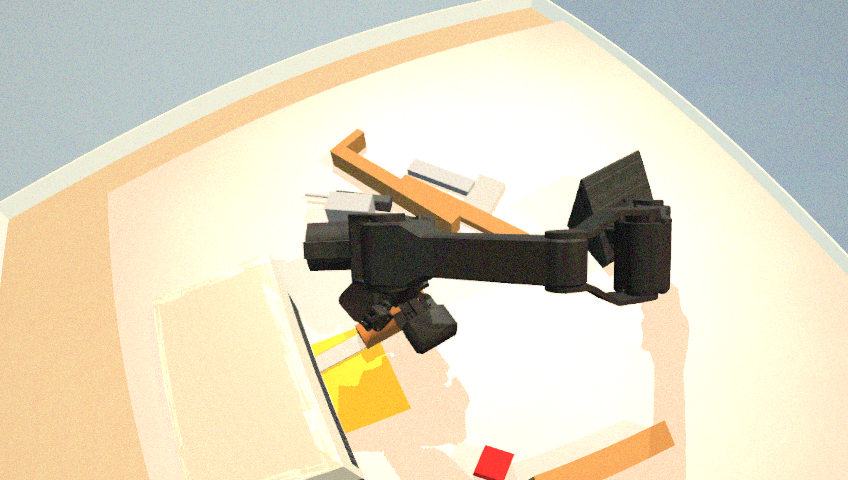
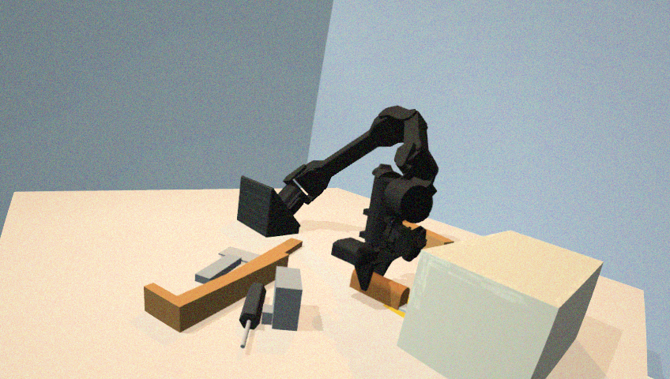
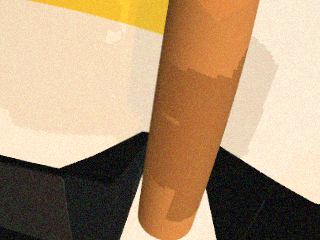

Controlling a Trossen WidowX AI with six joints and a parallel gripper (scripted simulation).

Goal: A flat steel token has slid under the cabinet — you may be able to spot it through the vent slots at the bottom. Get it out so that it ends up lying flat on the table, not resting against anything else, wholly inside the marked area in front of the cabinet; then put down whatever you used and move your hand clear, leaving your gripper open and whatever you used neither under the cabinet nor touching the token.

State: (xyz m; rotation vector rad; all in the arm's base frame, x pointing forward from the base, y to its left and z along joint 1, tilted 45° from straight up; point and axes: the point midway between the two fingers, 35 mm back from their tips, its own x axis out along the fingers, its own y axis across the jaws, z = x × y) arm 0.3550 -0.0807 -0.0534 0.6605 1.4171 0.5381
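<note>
My gripper tip is 19 cm past the long orange bar and 8 cm to the left of it. Round my gripper tip: dark-handled pin tool (25 cm to the right, 3 cm behind); small grey cube (22 cm to the right, 3 cm behind); grey block (19 cm to the right, 3 cm above, 2 cm behind).
</note>
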